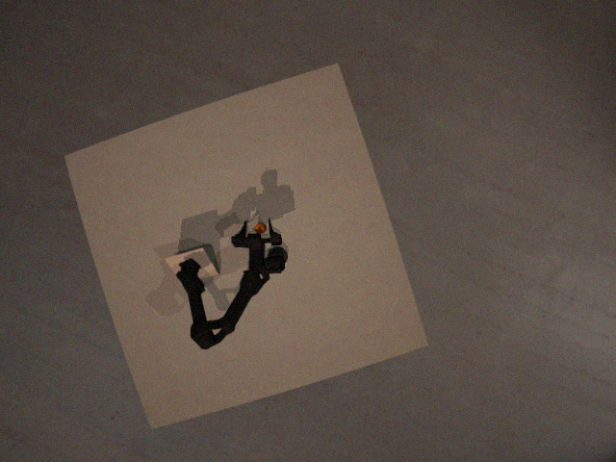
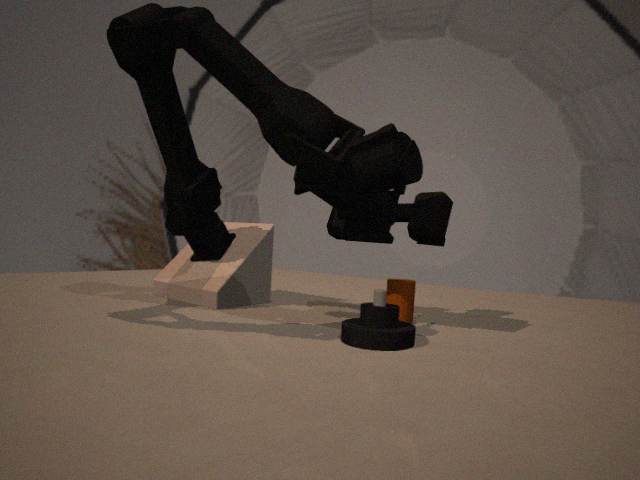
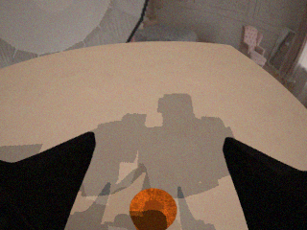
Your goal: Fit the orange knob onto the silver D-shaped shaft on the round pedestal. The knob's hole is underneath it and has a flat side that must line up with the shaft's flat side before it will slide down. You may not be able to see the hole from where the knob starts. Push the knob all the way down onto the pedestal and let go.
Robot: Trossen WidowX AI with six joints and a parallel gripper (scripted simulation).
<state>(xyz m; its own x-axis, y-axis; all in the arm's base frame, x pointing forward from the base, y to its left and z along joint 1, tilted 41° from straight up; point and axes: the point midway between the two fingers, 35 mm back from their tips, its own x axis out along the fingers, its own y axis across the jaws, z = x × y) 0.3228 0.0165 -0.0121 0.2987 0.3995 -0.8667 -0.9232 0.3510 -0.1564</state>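
Right now the orange knob is 10 mm behind my gripper tip, 30 mm to the right of it and 70 mm below it. The rest, counted from my gripper tip: black round pedestal (170 mm to the right, 90 mm below).
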